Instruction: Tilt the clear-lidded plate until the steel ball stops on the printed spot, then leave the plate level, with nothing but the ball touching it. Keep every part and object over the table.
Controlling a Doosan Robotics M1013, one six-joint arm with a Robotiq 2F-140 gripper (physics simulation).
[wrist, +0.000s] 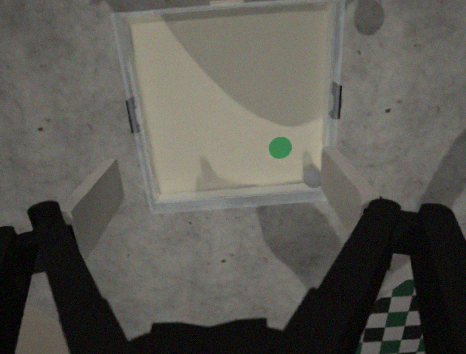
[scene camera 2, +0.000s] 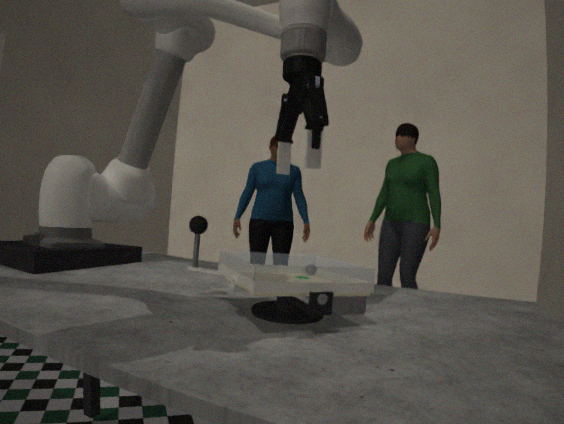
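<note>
The clear-lidded plate (scene camera 2: 300, 288) (wrist: 127, 65) is a square cream tray with clear walls, held above a round black base (scene camera 2: 287, 312). I cannot tell whether it is exactly level. The green printed spot (scene camera 2: 302, 277) (wrist: 280, 148) is on its floor. The grey steel ball (scene camera 2: 311, 269) (wrist: 312, 176) is off the spot, in the lower right corner in the wrist view, close to the walls. My gripper (scene camera 2: 298, 161) (wrist: 220, 173) is open and empty, high above the plate and apart from it.
A grey rod with a black knob (scene camera 2: 198, 224) stands behind and left of the plate, on a pale strip reaching towards it. A grey block (scene camera 2: 352, 305) shows under the plate's right side. People in blue (scene camera 2: 272, 192) and green (scene camera 2: 411, 187) stand beyond the table (scene camera 2: 350, 365).
</note>
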